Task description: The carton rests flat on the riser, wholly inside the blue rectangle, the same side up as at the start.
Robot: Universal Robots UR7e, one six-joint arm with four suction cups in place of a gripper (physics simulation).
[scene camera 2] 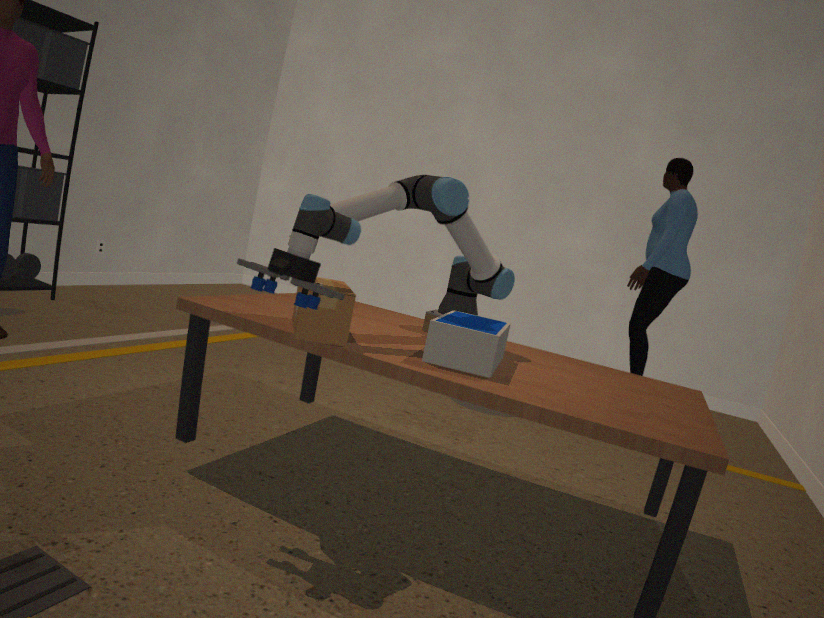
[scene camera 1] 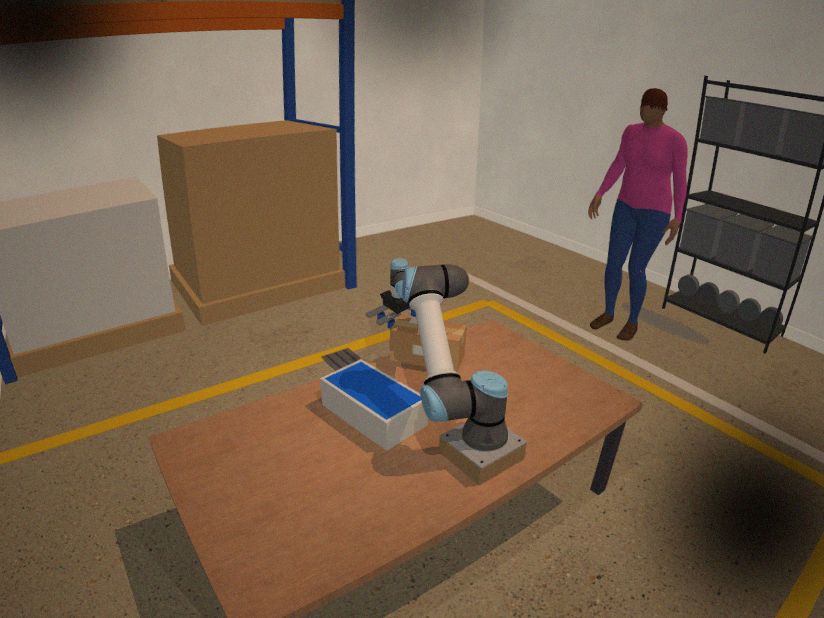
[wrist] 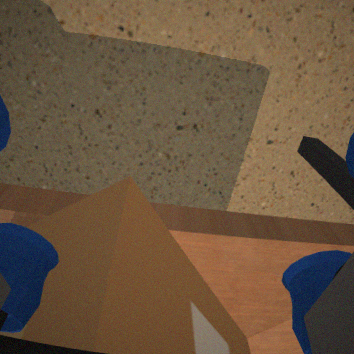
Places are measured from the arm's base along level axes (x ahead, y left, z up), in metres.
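Pixels of known places: hand, tool point: (scene camera 2: pixel 283 298) (wrist: pixel 171 209); arm's base, link origin: (scene camera 1: pixel 484 436).
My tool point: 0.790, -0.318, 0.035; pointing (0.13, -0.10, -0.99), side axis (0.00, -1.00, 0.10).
Observation:
For each thing: its top centre in the pictures, then the offset to it from my tool point, as dx, dy, dz. Level surfaces: height alone.
- brown carton, top centre: (scene camera 2: pixel 325 283) (scene camera 1: pixel 428 327) -0.215, +0.018, +0.039
- white riser, top centre: (scene camera 2: pixel 474 321) (scene camera 1: pixel 372 388) -0.377, +0.456, +0.009
- blue rectangle, top centre: (scene camera 2: pixel 474 321) (scene camera 1: pixel 372 388) -0.377, +0.456, +0.009
- wooden table, surface height: dz -0.111
The brown carton (scene camera 1: pixel 407 342) (scene camera 2: pixel 324 319) (wrist: pixel 120 265) stands on the table near its far edge in scene camera 1, partly hidden by the arm. The white riser (scene camera 1: pixel 352 413) (scene camera 2: pixel 459 349) stands apart from it on the table, with the blue rectangle (scene camera 1: pixel 379 391) (scene camera 2: pixel 471 322) on its top and shadow across part of it. No carton is on the riser. My gripper (scene camera 1: pixel 396 312) (scene camera 2: pixel 284 292) (wrist: pixel 175 215) is tilted at the carton's upper part, out over the table edge. Its blue cups show beside the carton with no visible seal on it; it holds nothing.
The wooden table (scene camera 1: pixel 286 478) (scene camera 2: pixel 599 405) carries the arm's base (scene camera 1: pixel 482 452). A person in pink (scene camera 1: pixel 648 166) stands by a shelf rack (scene camera 1: pixel 688 199). A person in light blue (scene camera 2: pixel 672 229) stands behind the table in scene camera 2. Large boxes (scene camera 1: pixel 259 212) stand beyond the table.

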